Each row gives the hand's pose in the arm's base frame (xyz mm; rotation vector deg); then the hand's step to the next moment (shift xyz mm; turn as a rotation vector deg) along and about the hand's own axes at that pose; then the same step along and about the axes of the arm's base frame.
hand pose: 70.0 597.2 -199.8 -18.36 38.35 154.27
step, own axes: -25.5 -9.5 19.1 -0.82 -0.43 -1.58
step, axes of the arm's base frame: 24.4 10.1 20.2 1.12 -0.64 -1.30
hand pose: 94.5 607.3 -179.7 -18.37 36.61 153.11
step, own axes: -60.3 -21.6 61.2 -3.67 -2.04 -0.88
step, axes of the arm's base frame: 55.3 28.6 63.1 4.26 0.16 -0.45
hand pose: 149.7 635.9 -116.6 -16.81 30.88 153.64
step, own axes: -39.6 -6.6 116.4 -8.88 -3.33 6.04
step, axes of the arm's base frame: 23.9 40.0 114.0 8.63 2.36 6.81
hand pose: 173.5 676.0 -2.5 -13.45 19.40 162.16
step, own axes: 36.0 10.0 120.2 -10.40 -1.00 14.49
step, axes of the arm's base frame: -52.2 30.2 110.5 8.32 1.93 15.69
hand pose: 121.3 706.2 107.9 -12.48 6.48 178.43
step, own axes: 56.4 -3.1 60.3 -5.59 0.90 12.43
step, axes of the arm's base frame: -64.1 8.2 51.5 3.79 -0.06 13.12
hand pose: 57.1 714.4 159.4 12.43 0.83 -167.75
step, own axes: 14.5 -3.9 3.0 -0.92 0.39 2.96
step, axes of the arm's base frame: -15.3 0.8 0.8 0.54 -0.27 3.07
